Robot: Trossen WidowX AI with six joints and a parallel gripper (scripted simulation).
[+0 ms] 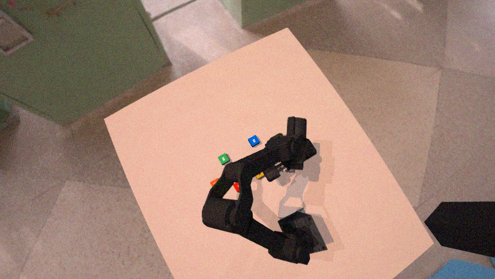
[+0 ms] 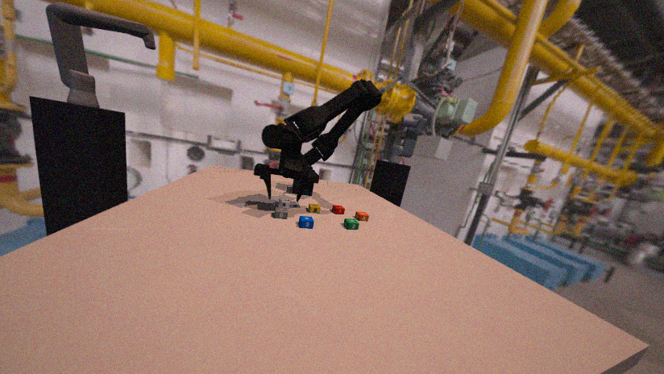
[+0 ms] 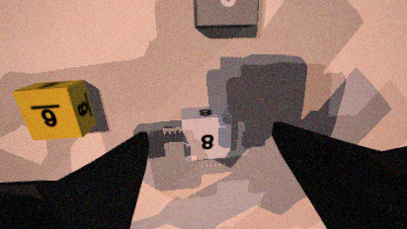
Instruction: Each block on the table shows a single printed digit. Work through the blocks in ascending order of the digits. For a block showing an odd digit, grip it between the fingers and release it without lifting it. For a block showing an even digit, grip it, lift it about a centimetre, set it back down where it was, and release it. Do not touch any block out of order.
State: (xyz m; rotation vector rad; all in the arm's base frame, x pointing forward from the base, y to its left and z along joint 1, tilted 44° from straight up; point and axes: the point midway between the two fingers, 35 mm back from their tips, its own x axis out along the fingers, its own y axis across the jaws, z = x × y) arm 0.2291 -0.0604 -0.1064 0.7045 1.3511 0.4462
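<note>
The white block is 1 cm behind my gripper tip and 1 cm below it. Round my gripper tip: blue block (13 cm ahead, 4 cm to the left, 1 cm below); grey block (8 cm ahead, 2 cm to the right, 1 cm below); yellow block (3 cm ahead, 9 cm to the left, 1 cm below).
</note>
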